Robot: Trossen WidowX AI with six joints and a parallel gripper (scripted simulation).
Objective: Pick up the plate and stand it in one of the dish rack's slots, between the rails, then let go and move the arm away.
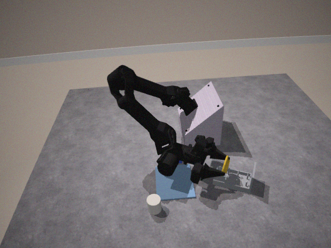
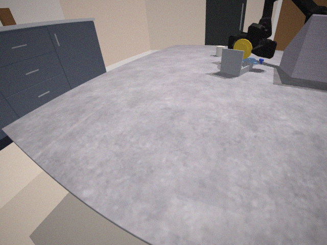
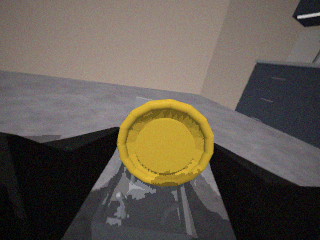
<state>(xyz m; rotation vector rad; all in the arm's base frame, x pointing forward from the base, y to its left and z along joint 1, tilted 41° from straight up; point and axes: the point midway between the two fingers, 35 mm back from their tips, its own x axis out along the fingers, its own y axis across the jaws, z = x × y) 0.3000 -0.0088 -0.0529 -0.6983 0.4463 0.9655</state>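
Right now the grey dish rack is 10 mm ahead of my gripper tip, 20 mm to the left of it and 50 mm below it. From my gripper tip the other things lie so: light blue mat 30 mm behind, 180 mm to the right, 70 mm below; yellow plate 10 mm to the right; blue spoon 130 mm behind, 180 mm to the right, 70 mm below.
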